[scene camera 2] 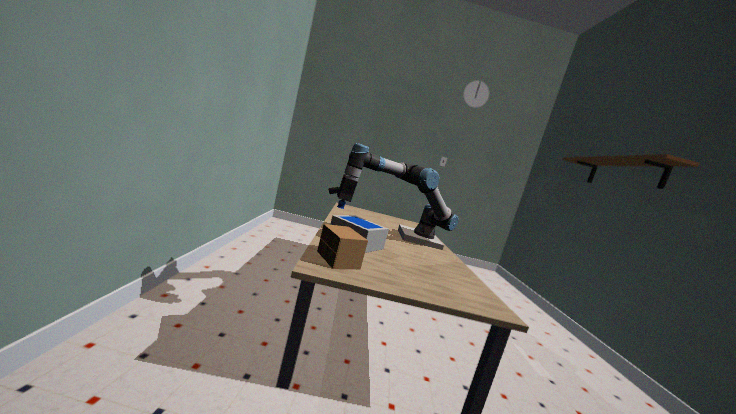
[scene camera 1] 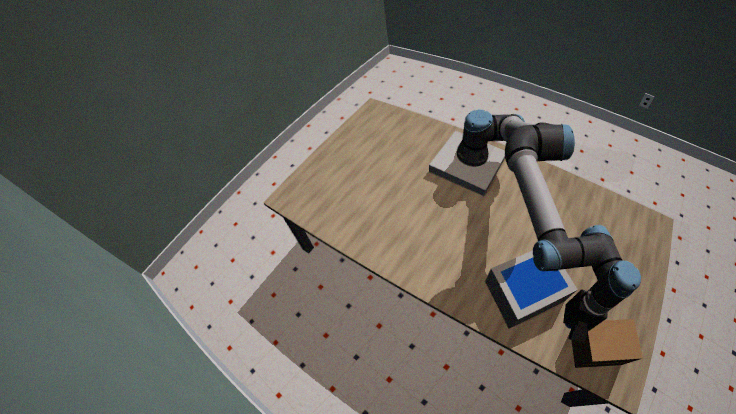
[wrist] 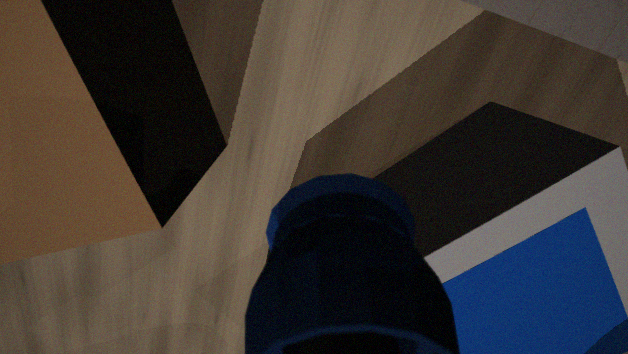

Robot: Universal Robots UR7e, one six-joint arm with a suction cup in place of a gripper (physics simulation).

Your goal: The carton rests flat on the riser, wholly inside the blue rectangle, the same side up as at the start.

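Frame: origin at the arm's base, x ahead, y left, z up, level; centimetres.
Where they show: hand at its tool point: (scene camera 2: 340, 207) (wrist: 340, 239); arm's base at its link origin: (scene camera 2: 423, 234) (scene camera 1: 472, 154).
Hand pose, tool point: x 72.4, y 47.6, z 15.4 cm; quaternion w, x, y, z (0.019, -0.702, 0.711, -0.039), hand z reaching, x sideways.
Things, the pixels of their top centre, and the offset from my tool point. Level surfaces: height alone.
- brown carton at its top centre: (scene camera 1: 614, 339) (scene camera 2: 345, 231) dx -1.4, dy +18.5, dz -6.7 cm
- pale riser at its top centre: (scene camera 1: 534, 279) (scene camera 2: 361, 222) dx -15.0, dy -11.9, dz -7.7 cm
- blue rectangle at its top centre: (scene camera 1: 534, 279) (scene camera 2: 361, 222) dx -15.0, dy -11.9, dz -7.7 cm
- wooden table at its surface level: dz -19.7 cm
The brown carton (scene camera 1: 615, 339) (scene camera 2: 351, 252) (wrist: 60, 150) stands upright on the table, near its end and beside the riser. The pale riser (scene camera 1: 505, 292) (scene camera 2: 378, 240) (wrist: 500, 233) carries the blue rectangle (scene camera 1: 535, 285) (scene camera 2: 362, 222) (wrist: 535, 270) on its top, with no carton on it. My gripper (scene camera 2: 341, 204) (wrist: 342, 200), a blue suction cup, holds nothing. In the wrist view it hangs between the carton on the left and the riser on the right, apart from both. In scene camera 1 the cup's tip is hidden by the dark wrist parts.
The wooden table (scene camera 1: 360, 180) (scene camera 2: 422, 272) (wrist: 275, 75) bears everything. The arm's base stands on a grey plate (scene camera 1: 442, 157) toward the back. The arm reaches over the riser's edge in scene camera 1. The carton stands close to the table's end. A wall shelf (scene camera 2: 627, 160) is at the right.
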